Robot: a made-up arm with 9 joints.
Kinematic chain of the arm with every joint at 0, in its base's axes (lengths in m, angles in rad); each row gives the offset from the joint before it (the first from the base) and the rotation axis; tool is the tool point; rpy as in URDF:
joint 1: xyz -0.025 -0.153 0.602 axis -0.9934 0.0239 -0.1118
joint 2: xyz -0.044 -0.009 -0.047 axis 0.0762 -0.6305 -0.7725
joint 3: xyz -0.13 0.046 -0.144 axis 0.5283 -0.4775 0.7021
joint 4: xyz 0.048 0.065 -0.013 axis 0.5 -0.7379 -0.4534
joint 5: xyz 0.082 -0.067 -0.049 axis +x
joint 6: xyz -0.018 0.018 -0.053 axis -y
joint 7: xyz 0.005 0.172 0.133 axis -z
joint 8: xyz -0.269 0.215 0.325 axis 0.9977 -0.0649 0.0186
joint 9: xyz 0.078 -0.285 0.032 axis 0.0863 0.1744 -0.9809
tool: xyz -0.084 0.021 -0.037 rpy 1.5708 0 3.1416
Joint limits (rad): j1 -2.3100..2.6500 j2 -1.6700..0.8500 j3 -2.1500..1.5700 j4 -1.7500..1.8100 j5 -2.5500..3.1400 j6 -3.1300..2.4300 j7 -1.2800..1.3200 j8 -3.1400..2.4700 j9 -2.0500..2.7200
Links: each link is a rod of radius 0.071 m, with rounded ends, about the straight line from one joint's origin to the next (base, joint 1, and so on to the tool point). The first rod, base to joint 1, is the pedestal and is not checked.
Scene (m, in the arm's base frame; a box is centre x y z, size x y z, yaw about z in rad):
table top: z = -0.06
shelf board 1: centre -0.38 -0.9 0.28 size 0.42 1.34 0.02 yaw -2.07
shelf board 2: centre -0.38 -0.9 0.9 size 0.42 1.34 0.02 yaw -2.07
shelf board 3: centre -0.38 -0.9 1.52 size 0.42 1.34 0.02 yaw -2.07
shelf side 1: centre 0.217 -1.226 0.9 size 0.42 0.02 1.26 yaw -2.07
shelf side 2: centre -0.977 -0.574 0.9 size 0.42 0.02 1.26 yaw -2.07
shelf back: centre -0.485 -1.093 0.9 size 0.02 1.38 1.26 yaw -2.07
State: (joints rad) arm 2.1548 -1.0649 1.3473 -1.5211 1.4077 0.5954 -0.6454 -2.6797 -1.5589
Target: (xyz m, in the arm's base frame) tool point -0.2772 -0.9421 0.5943
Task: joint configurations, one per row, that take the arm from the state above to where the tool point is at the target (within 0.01 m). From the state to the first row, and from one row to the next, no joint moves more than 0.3 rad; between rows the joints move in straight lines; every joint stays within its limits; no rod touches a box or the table.
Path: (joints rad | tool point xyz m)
1: 2.3168 -1.1686 1.1711 -1.5869 1.6514 0.4090 -0.7453 -2.5053 -1.5408 | 0.5323 0.0663 0.3049
2: 2.4787 -1.2723 0.9950 -1.6527 1.8951 0.2226 -0.8452 -2.3309 -1.5226 | 0.5334 -0.3990 0.3715
3: 2.5358 -1.4049 0.9040 -1.6851 1.8553 -0.0243 -0.8660 -2.2836 -1.5402 | 0.3526 -0.6918 0.3969
4: 2.5929 -1.5374 0.8130 -1.7176 1.8156 -0.2711 -0.8869 -2.2364 -1.5579 | 0.0669 -0.8882 0.4764
5: 2.6500 -1.6700 0.7220 -1.7500 1.7758 -0.5180 -0.9078 -2.1891 -1.5755 | -0.2772 -0.9421 0.5943

